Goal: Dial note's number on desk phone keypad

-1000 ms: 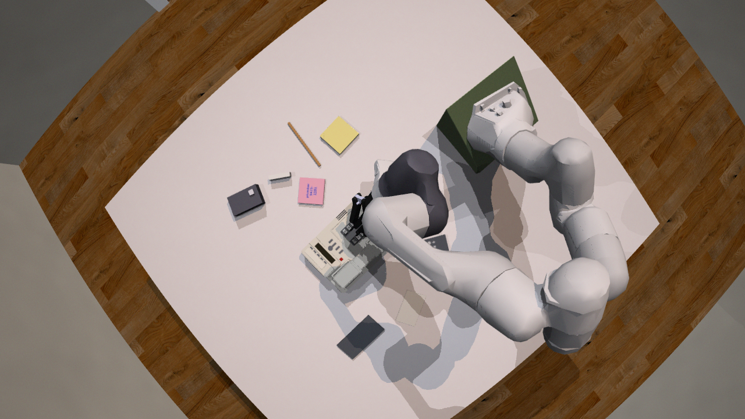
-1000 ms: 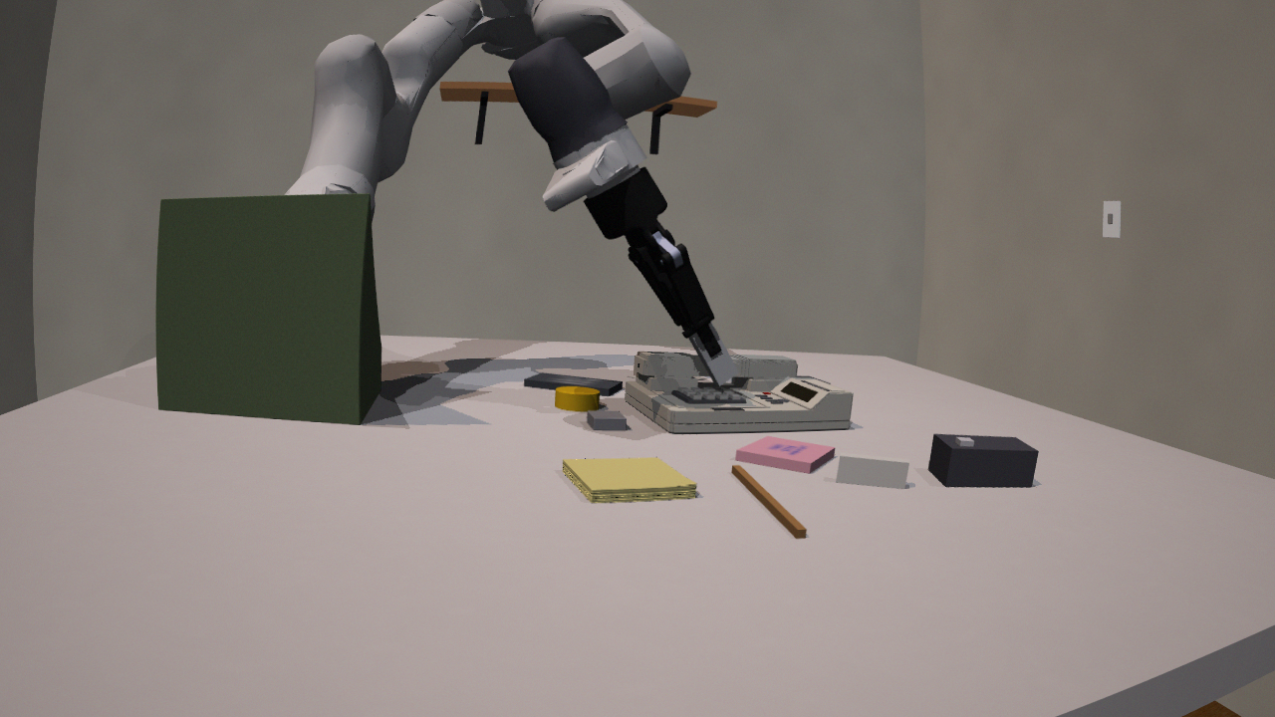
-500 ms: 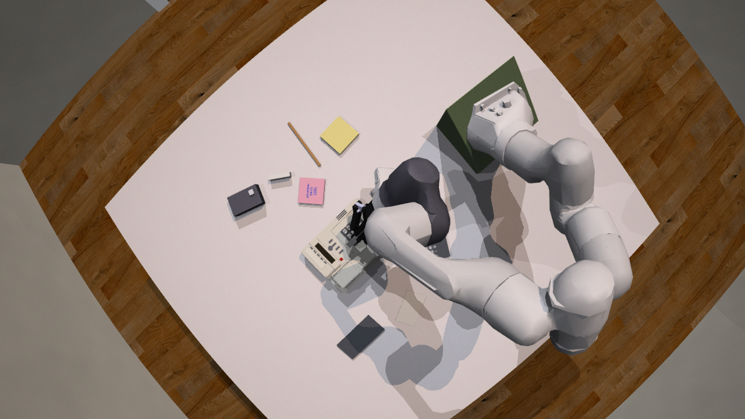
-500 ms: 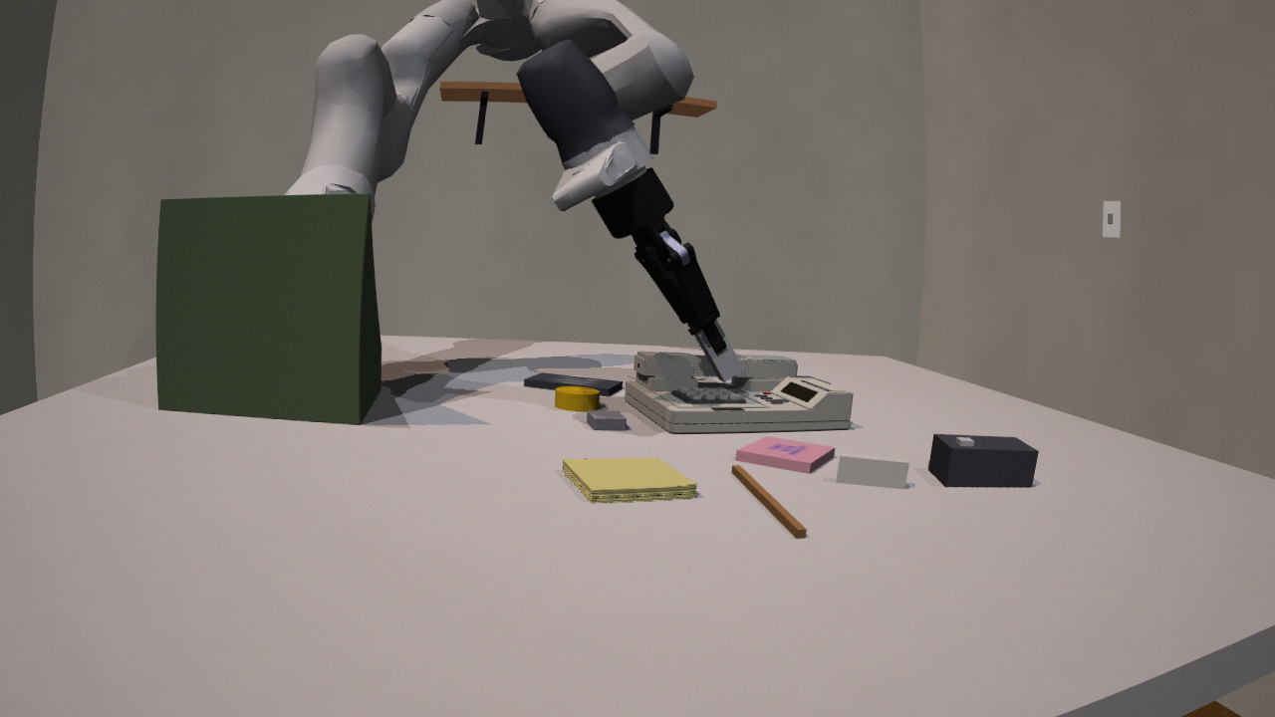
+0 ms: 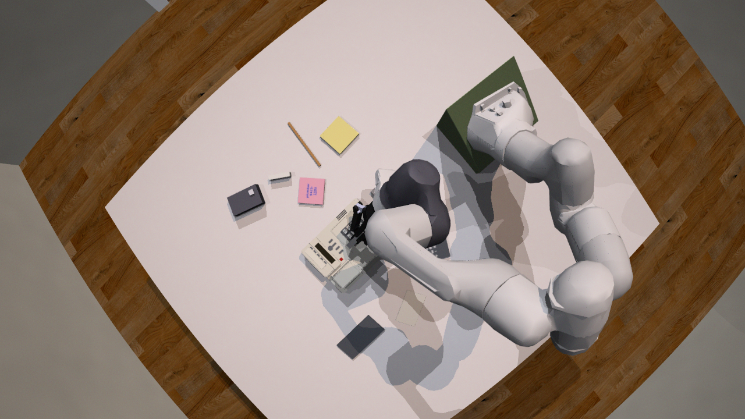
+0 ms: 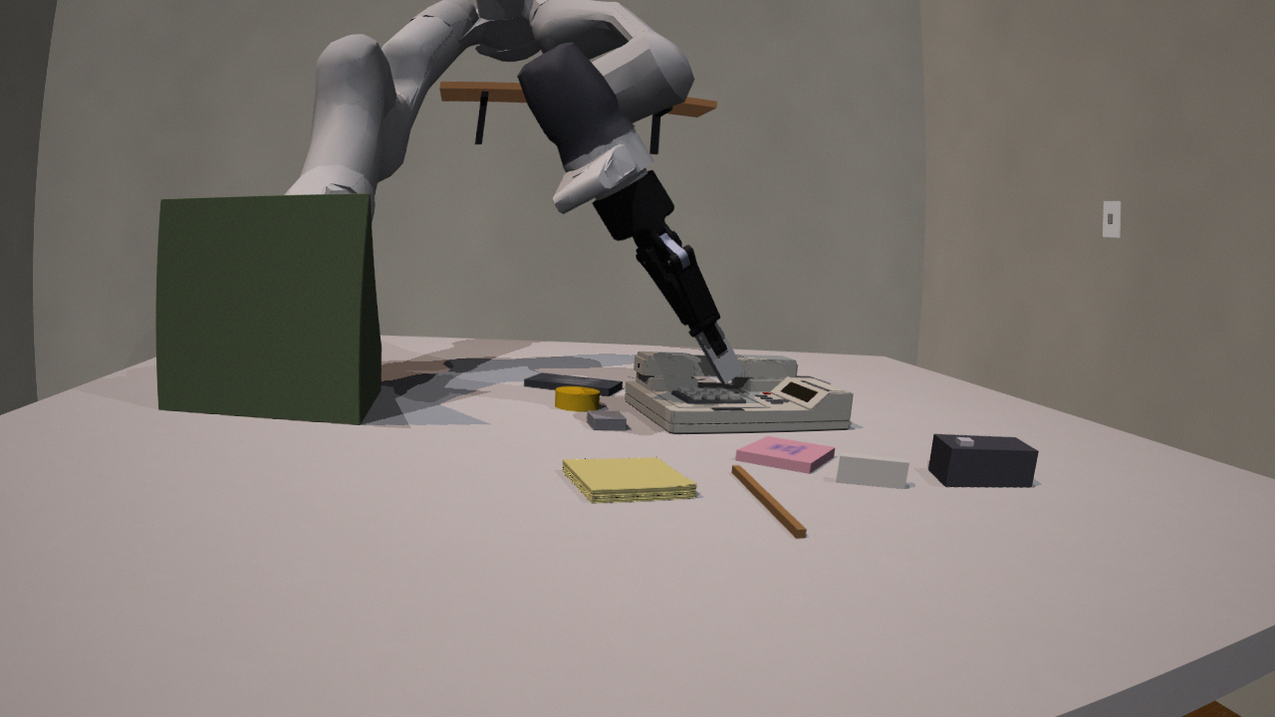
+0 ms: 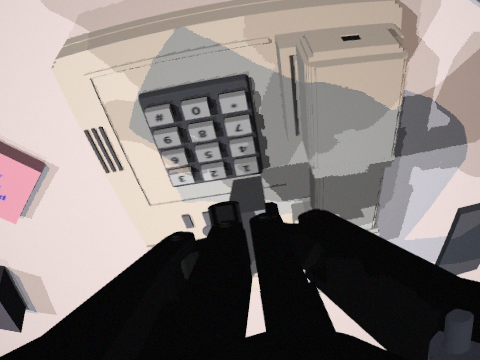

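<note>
Right now the handset is 6 cm to the left of my hand, 3 cm below it and 2 cm ahead of it. Round my hand: pink note (19 cm to the right, 7 cm below, 1 cm ahead); grey block (13 cm behind, 7 cm below, 6 cm to the right); pale card (26 cm to the left, 7 cm below, 2 cm ahead).
</note>
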